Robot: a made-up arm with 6 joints. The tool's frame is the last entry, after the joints. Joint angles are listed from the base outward. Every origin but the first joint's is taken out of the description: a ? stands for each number. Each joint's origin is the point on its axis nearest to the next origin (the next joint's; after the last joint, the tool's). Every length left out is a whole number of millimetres.
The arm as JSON. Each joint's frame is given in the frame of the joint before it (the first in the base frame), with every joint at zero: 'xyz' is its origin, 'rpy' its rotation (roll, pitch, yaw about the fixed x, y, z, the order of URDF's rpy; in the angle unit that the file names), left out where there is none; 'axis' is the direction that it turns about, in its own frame. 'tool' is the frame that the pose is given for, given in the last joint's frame.
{
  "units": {
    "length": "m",
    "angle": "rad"
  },
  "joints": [
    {
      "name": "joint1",
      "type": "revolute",
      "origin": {
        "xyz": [
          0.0,
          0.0,
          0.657
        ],
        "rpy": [
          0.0,
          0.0,
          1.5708
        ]
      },
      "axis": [
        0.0,
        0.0,
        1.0
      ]
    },
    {
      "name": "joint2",
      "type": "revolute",
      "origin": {
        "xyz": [
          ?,
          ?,
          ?
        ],
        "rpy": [
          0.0,
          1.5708,
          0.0
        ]
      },
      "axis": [
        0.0,
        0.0,
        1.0
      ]
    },
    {
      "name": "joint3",
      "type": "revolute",
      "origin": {
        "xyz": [
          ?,
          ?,
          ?
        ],
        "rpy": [
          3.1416,
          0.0,
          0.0
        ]
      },
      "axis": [
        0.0,
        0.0,
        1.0
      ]
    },
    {
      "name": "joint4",
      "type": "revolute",
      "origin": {
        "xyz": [
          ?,
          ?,
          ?
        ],
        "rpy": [
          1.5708,
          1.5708,
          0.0
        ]
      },
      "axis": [
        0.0,
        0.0,
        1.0
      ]
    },
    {
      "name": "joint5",
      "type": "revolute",
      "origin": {
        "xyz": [
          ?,
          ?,
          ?
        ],
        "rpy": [
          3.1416,
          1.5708,
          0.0
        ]
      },
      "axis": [
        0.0,
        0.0,
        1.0
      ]
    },
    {
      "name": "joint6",
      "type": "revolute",
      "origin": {
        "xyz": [
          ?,
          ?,
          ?
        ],
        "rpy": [
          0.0,
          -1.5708,
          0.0
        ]
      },
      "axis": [
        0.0,
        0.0,
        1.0
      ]
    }
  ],
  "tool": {
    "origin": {
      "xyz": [
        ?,
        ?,
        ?
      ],
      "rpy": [
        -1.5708,
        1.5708,
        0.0
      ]
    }
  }
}
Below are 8 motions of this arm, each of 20 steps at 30 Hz.
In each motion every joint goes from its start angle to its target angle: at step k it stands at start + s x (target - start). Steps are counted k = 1, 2, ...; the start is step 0. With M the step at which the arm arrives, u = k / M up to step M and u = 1 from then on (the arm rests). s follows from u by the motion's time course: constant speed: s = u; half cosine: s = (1 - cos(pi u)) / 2; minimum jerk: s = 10 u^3 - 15 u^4 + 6 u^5.
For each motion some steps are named. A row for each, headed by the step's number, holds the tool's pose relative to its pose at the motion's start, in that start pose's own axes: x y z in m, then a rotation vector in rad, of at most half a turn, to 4 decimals.
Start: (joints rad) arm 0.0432 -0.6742 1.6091 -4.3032 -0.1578 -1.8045
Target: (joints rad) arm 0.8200 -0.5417 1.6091 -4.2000 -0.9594 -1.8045
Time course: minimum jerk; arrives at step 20
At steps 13, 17, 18, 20:
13: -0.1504 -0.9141 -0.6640 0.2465 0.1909 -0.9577
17: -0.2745 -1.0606 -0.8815 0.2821 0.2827 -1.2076
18: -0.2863 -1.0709 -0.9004 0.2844 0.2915 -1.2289
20: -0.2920 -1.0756 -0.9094 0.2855 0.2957 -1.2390

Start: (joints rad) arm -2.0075 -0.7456 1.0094 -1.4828 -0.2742 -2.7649
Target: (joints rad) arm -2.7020 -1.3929 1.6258 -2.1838 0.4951 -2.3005
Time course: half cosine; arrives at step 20
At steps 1, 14, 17, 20:
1: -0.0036 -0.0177 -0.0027 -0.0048 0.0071 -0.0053
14: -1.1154 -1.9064 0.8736 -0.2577 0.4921 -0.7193
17: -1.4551 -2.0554 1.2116 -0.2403 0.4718 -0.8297
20: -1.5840 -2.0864 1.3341 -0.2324 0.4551 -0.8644

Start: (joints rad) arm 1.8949 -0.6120 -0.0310 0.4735 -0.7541 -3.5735
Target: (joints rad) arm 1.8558 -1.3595 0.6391 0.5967 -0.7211 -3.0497
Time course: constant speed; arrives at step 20
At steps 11, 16, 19, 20:
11: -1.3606 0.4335 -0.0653 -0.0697 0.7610 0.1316
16: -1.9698 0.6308 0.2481 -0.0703 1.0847 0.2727
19: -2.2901 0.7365 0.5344 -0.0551 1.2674 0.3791
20: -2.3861 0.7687 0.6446 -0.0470 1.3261 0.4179

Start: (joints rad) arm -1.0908 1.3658 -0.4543 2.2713 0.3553 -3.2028
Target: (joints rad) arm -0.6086 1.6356 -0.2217 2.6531 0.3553 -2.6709
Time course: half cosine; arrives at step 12
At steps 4, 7, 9, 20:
4: 0.1229 0.0972 -0.0845 -0.3222 -0.0154 -0.0999
7: 0.3271 0.2040 -0.2233 -0.8073 -0.0097 -0.2618
9: 0.4553 0.2426 -0.3071 -1.0906 0.0116 -0.3637
20: 0.5410 0.2578 -0.3611 -1.2738 0.0333 -0.4330

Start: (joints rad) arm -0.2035 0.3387 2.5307 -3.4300 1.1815 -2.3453
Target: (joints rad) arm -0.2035 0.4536 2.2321 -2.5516 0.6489 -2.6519
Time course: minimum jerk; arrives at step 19
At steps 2, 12, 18, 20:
2: 0.0059 -0.0006 -0.0042 0.0008 0.0051 -0.0069
12: 0.3850 0.0098 -0.3301 -0.1414 0.2776 -0.4496
18: 0.5039 0.0451 -0.4506 -0.2773 0.3196 -0.5534
20: 0.5045 0.0453 -0.4512 -0.2781 0.3198 -0.5538

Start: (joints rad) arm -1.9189 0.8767 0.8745 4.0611 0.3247 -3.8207
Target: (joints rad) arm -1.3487 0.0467 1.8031 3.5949 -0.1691 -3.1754
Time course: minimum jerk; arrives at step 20
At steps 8, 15, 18, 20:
8: -0.9258 0.0008 0.9437 0.0668 -0.6828 0.1520
15: -2.9951 -0.9186 1.1235 0.4657 -1.9091 0.0749
18: -3.2418 -1.1511 0.9474 0.5843 -2.0832 -0.0009
20: -3.2616 -1.1724 0.9291 0.5959 -2.0982 -0.0087

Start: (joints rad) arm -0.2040 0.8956 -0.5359 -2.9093 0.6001 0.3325
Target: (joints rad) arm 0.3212 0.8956 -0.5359 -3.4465 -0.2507 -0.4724
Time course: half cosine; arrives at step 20
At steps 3, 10, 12, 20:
3: -0.0062 -0.0399 -0.0320 0.0425 0.0461 0.0109
10: -0.0488 -0.3894 -0.2489 0.3904 0.4329 0.0196
12: -0.0595 -0.5179 -0.3036 0.5083 0.5678 -0.0105
20: -0.0741 -0.8125 -0.3836 0.7588 0.8626 -0.1388

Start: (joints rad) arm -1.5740 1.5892 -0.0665 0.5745 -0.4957 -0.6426
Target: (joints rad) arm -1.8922 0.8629 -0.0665 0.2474 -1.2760 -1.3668
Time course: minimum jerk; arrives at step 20
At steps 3, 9, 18, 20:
3: -0.0335 -0.0229 0.0130 0.0391 0.0031 -0.0028
9: -0.5074 -0.3958 0.1031 0.5934 0.0715 -0.0155
18: -1.1730 -1.0303 -0.1137 1.3827 0.2797 0.0356
20: -1.1819 -1.0392 -0.1200 1.3933 0.2837 0.0367

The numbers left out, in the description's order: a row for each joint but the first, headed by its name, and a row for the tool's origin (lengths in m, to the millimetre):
joint2: 0.0 -0.221 0.0
joint3: -1.341 0.0 0.0
joint4: -0.235 1.432 0.0
joint5: 0.0 0.0 0.0
joint6: 0.181 0.0 0.0
tool: 0.0 0.0 0.0

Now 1 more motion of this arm.
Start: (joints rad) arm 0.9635 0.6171 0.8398 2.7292 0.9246 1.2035
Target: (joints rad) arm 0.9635 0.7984 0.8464 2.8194 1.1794 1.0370
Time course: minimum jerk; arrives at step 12
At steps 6, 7, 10, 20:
6: 0.2120 -0.0443 0.1222 0.0859 -0.1342 -0.1688
7: 0.2742 -0.0613 0.1615 0.1127 -0.1779 -0.2188
10: 0.3958 -0.1004 0.2433 0.1676 -0.2703 -0.3175
20: 0.4093 -0.1053 0.2528 0.1738 -0.2812 -0.3285

